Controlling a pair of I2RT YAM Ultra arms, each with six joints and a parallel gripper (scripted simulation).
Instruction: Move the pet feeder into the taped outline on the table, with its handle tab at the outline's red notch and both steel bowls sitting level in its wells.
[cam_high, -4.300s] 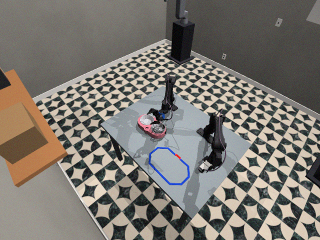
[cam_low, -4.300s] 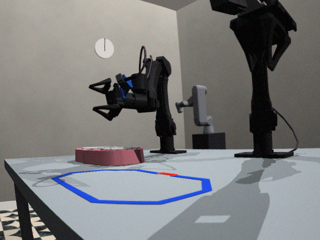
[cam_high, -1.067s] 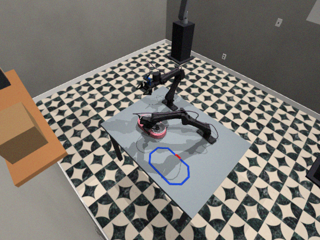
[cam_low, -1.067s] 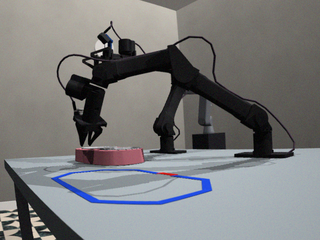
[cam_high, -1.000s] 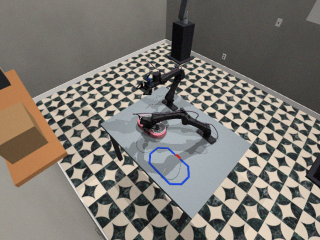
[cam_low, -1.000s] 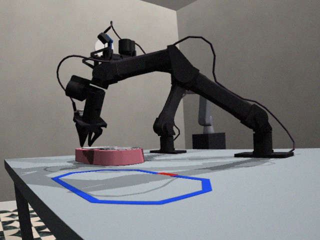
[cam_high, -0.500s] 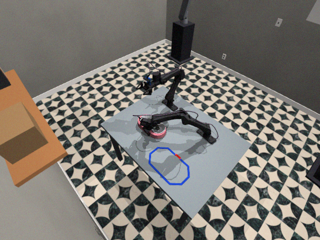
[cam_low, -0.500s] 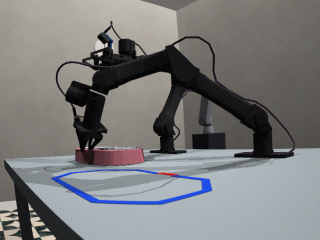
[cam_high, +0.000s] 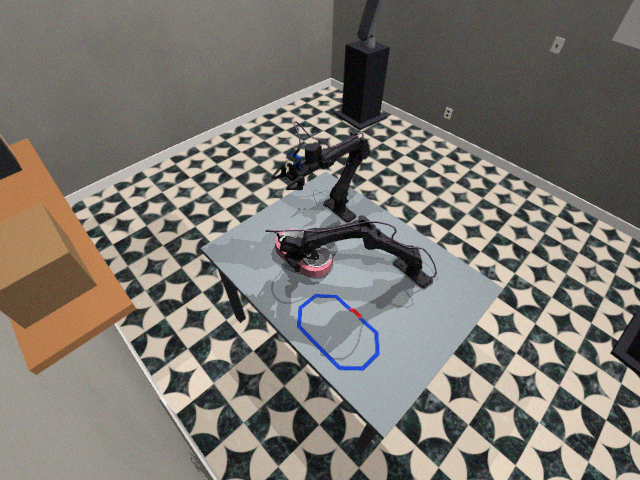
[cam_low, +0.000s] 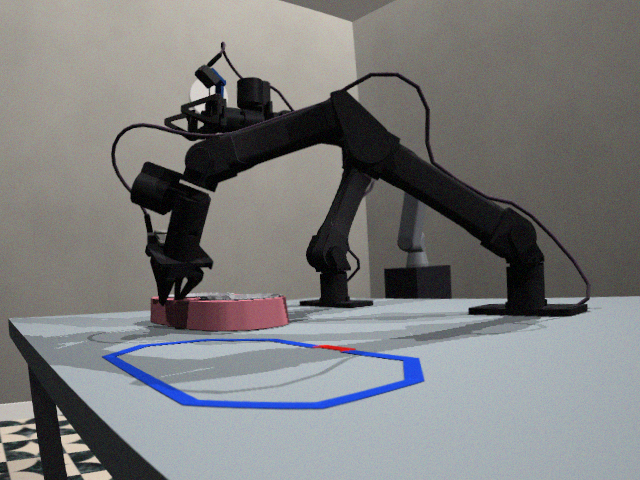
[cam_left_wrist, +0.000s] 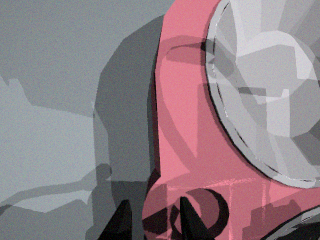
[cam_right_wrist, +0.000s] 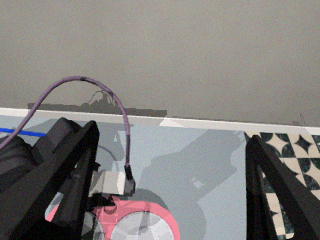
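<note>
The pet feeder is 80 mm behind my left hand, 20 mm below it and 10 mm to the right of it. From my left hand the other things lie so: blue taped outline: 400 mm to the left, 50 mm below, 40 mm ahead.
</note>
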